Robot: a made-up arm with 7 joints. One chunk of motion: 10 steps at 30 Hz.
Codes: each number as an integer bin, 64 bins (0 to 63) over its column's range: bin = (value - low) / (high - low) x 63, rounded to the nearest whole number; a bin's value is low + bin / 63 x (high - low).
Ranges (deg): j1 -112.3..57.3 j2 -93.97..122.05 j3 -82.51..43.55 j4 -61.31..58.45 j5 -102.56..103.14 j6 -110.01..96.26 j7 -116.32..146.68
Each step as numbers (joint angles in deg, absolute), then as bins.
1 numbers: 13.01 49.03 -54.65 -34.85 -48.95 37.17 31.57
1 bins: 47 42 14 14 16 45 35
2 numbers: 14.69 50.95 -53.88 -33.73 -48.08 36.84 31.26
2 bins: 47 42 14 15 17 45 35
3 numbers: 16.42 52.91 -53.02 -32.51 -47.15 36.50 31.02
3 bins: 48 43 15 15 17 45 35
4 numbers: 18.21 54.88 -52.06 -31.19 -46.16 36.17 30.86
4 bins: 48 43 15 16 17 45 35
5 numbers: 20.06 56.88 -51.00 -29.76 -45.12 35.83 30.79
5 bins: 49 44 16 17 18 45 35
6 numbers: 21.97 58.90 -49.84 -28.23 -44.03 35.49 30.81
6 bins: 50 45 16 17 18 44 35
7 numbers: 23.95 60.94 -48.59 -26.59 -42.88 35.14 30.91
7 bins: 51 45 17 18 18 44 35
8 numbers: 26.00 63.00 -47.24 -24.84 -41.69 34.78 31.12
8 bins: 51 46 18 19 19 44 35
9 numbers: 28.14 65.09 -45.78 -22.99 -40.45 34.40 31.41
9 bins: 52 46 18 20 19 44 35
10 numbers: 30.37 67.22 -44.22 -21.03 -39.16 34.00 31.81
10 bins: 53 47 19 21 19 44 35
